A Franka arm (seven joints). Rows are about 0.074 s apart.
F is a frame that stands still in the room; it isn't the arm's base.
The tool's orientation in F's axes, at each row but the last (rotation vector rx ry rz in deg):
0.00, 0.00, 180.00
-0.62, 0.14, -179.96
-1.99, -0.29, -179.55
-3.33, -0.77, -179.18
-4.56, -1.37, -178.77
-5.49, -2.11, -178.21
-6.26, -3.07, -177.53
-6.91, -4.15, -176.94
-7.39, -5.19, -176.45
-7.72, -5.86, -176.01
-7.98, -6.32, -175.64
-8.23, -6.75, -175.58
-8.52, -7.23, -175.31
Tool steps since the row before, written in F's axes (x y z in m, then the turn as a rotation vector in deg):
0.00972, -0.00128, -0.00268, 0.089, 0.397, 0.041
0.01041, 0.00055, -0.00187, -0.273, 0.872, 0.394
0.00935, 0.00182, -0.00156, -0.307, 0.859, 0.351
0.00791, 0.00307, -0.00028, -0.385, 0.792, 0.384
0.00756, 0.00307, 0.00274, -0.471, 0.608, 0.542
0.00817, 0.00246, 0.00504, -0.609, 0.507, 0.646
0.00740, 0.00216, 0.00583, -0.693, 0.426, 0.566
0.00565, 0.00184, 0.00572, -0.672, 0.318, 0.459
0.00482, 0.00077, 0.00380, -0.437, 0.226, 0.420
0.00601, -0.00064, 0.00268, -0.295, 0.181, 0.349
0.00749, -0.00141, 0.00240, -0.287, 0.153, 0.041
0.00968, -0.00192, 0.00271, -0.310, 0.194, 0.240
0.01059, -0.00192, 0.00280, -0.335, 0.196, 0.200
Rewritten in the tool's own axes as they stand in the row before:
-0.00972, 0.00128, -0.00268, -0.089, -0.397, 0.041
-0.01042, -0.00054, -0.00180, 0.275, -0.873, 0.391
-0.00940, -0.00175, -0.00135, 0.308, -0.860, 0.347
-0.00796, -0.00296, 0.00004, 0.388, -0.794, 0.376
-0.00747, -0.00287, 0.00317, 0.486, -0.610, 0.527
-0.00791, -0.00210, 0.00559, 0.633, -0.510, 0.620
-0.00705, -0.00165, 0.00641, 0.714, -0.436, 0.531
-0.00526, -0.00129, 0.00622, 0.690, -0.332, 0.421
-0.00451, -0.00026, 0.00422, 0.458, -0.228, 0.396
-0.00569, 0.00121, 0.00313, 0.313, -0.178, 0.334
-0.00712, 0.00212, 0.00294, 0.279, -0.171, 0.027
-0.00922, 0.00283, 0.00341, 0.318, -0.199, 0.226
-0.01009, 0.00297, 0.00360, 0.338, -0.206, 0.184

